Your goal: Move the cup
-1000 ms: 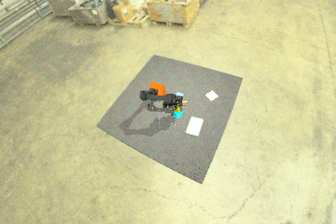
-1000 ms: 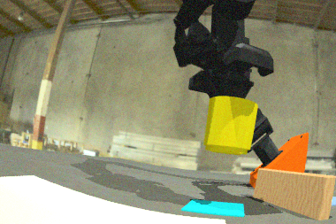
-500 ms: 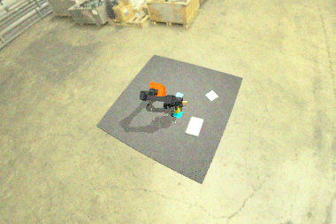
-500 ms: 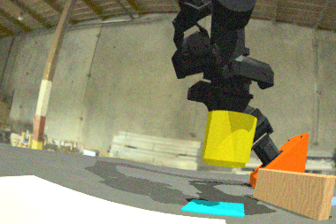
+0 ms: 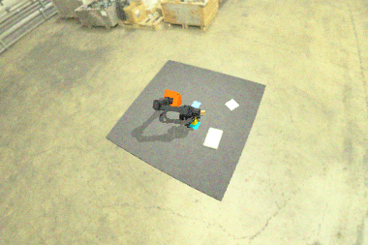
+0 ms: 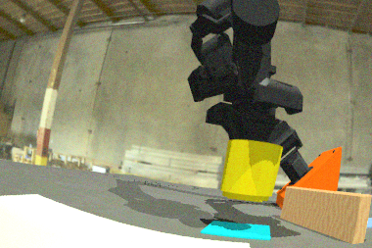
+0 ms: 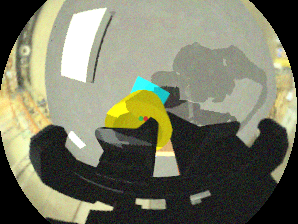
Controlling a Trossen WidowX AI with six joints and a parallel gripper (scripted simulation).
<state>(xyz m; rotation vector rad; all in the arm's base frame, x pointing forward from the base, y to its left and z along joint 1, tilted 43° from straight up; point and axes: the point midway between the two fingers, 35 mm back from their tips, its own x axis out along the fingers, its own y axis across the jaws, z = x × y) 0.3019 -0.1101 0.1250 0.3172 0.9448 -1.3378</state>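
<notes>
My gripper tip is now 80 mm above the cyan pad, 30 mm short of it and 10 mm to the right of it. Also, from my gripper tip: light blue pad 240 mm to the left, 80 mm below, 50 mm behind; then wooden block 130 mm to the left, 60 mm below, 10 mm behind; then yellow cup 20 mm ahead, 10 mm to the left.
</notes>
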